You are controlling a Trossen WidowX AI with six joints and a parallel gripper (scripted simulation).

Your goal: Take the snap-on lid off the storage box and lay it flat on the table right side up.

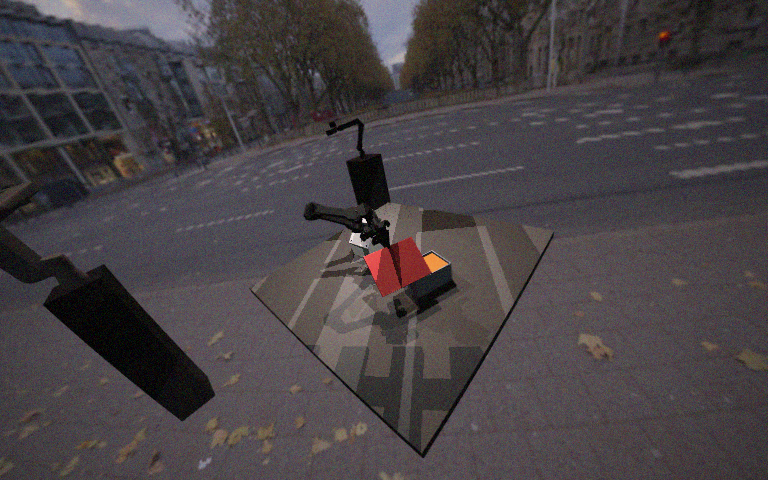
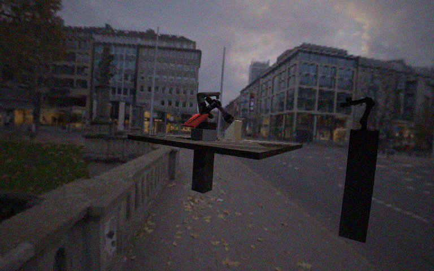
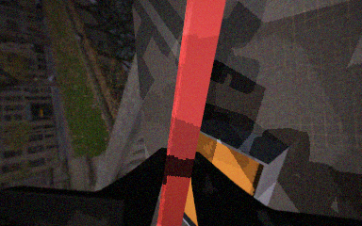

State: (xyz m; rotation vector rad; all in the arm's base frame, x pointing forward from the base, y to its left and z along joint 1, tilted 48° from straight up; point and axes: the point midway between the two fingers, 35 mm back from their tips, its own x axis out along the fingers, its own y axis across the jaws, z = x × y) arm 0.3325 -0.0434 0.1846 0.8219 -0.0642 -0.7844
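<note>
Right now my gripper tip is 6 cm short of the red lid, 5 cm above it and 2 cm to the left of it. Round my gripper tip: grey storage box: 18 cm below, 12 cm to the left, 9 cm ahead.
</note>
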